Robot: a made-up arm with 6 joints. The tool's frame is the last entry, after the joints. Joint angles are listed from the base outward.
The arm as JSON. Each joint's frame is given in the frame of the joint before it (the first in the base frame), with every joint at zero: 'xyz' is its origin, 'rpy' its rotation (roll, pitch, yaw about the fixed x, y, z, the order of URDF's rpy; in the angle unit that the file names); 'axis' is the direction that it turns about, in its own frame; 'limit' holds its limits. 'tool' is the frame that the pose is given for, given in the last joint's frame.
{
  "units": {
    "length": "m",
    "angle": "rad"
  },
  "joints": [
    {
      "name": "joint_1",
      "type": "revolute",
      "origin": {
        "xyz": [
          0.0,
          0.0,
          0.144
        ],
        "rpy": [
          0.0,
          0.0,
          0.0
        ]
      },
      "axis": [
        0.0,
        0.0,
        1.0
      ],
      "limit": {
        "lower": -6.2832,
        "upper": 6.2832
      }
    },
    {
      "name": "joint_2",
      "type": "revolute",
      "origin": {
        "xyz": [
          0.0,
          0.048,
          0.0
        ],
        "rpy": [
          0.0,
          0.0,
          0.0
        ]
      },
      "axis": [
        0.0,
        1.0,
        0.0
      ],
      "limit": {
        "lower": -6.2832,
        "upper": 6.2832
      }
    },
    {
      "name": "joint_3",
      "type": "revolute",
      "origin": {
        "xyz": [
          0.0,
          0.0,
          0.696
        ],
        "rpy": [
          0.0,
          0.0,
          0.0
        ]
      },
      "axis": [
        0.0,
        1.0,
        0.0
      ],
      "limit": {
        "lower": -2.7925,
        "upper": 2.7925
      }
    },
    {
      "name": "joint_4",
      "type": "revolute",
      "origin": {
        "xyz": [
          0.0,
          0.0,
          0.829
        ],
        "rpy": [
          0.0,
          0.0,
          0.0
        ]
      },
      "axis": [
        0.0,
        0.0,
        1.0
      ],
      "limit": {
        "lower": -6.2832,
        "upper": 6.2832
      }
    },
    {
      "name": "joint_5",
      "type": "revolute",
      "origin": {
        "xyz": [
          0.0,
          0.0,
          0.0
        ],
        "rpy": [
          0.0,
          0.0,
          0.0
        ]
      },
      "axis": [
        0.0,
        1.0,
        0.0
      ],
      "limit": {
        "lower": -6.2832,
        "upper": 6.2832
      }
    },
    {
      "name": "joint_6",
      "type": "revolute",
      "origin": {
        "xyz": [
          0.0,
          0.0,
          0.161
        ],
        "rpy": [
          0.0,
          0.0,
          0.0
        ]
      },
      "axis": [
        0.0,
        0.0,
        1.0
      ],
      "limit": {
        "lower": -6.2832,
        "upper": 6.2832
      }
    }
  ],
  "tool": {
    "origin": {
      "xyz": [
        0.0,
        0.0,
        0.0
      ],
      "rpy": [
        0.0,
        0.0,
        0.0
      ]
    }
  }
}
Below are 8 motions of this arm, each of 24 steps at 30 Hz.
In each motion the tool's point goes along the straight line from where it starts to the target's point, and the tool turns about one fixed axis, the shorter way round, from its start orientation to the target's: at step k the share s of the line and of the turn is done. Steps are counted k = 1, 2, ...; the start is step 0. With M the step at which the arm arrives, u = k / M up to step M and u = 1 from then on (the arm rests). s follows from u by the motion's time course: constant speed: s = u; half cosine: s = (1 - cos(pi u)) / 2; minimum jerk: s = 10 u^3 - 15 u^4 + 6 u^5.
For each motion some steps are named. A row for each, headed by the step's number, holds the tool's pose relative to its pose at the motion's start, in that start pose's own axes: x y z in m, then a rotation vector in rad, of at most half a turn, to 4 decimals.
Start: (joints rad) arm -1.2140 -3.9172 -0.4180 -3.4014 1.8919 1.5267
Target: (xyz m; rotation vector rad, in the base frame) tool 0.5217 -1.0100 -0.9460 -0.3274 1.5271 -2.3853
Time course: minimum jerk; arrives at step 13
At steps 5, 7, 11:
5: -0.0470 -0.0320 -0.1235 -0.3173 0.0598 0.0261
7: -0.0923 -0.0628 -0.2425 -0.6231 0.1174 0.0512
11: -0.1568 -0.1067 -0.4119 -1.0586 0.1994 0.0870

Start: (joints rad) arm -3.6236 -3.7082 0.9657 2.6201 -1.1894 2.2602
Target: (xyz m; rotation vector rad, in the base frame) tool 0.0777 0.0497 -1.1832 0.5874 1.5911 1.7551
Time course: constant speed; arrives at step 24
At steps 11, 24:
11: 0.0338 -0.0035 -0.0075 -0.0125 0.3557 -0.2458
24: 0.0737 -0.0076 -0.0163 -0.0273 0.7761 -0.5363

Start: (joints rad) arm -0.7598 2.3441 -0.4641 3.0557 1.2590 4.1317
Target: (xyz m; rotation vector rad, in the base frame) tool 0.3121 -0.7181 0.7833 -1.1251 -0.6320 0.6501
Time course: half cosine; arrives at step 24
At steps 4, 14, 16, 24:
4: -0.0712 0.0536 0.0400 -0.1166 -0.0515 0.0222
14: -0.6692 0.5035 0.3756 -1.0957 -0.4834 0.2088
16: -0.7974 0.5999 0.4476 -1.3056 -0.5760 0.2488
24: -1.0632 0.7999 0.5968 -1.7408 -0.7681 0.3318

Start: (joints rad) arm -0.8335 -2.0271 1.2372 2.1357 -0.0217 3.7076
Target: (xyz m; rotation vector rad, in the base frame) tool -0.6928 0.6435 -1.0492 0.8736 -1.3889 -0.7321
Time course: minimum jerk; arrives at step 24
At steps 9, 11, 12, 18, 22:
9: -0.1912 -0.1359 -0.3842 0.3122 0.0063 -0.0459
11: -0.2933 -0.2084 -0.5894 0.4790 0.0096 -0.0705
12: -0.3473 -0.2468 -0.6979 0.5672 0.0114 -0.0834
18: -0.6228 -0.4425 -1.2514 1.0169 0.0205 -0.1496
22: -0.6912 -0.4911 -1.3888 1.1286 0.0227 -0.1660

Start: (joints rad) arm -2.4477 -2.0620 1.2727 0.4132 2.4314 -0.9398
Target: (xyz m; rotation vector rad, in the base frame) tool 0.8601 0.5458 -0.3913 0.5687 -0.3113 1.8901
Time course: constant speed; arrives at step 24
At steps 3, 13, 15, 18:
3: 0.0284 0.0912 0.0165 0.1889 -0.0242 -0.1430
13: 0.1231 0.3950 0.0714 0.8185 -0.1047 -0.6197
15: 0.1421 0.4558 0.0823 0.9444 -0.1208 -0.7150
18: 0.1705 0.5469 0.0988 1.1333 -0.1450 -0.8580

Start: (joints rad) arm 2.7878 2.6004 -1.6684 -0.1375 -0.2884 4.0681
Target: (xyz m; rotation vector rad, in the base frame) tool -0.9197 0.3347 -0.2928 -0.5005 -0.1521 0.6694
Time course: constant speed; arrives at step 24
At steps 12, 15, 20, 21, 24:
12: -0.0465 0.0701 -0.2284 -0.0073 0.1866 0.1628
15: -0.0581 0.0876 -0.2856 -0.0092 0.2332 0.2036
20: -0.0775 0.1168 -0.3807 -0.0122 0.3110 0.2714
21: -0.0814 0.1227 -0.3998 -0.0128 0.3265 0.2850
24: -0.0930 0.1402 -0.4569 -0.0147 0.3732 0.3257

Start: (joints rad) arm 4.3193 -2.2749 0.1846 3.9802 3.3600 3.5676
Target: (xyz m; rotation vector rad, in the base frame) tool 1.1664 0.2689 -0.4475 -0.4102 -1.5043 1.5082
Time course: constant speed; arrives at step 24
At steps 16, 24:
16: -0.1323 0.5355 0.3892 -0.1516 0.5836 -1.0958
24: -0.1984 0.8033 0.5838 -0.2273 0.8755 -1.6436

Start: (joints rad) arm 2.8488 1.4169 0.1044 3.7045 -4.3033 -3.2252
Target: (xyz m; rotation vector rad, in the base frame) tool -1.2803 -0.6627 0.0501 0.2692 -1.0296 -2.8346
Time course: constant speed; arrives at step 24
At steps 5, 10, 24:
5: -0.1632 0.1311 -0.1254 0.0303 0.1727 0.0670
10: -0.3264 0.2622 -0.2508 0.0605 0.3453 0.1340
24: -0.7833 0.6292 -0.6019 0.1453 0.8288 0.3216

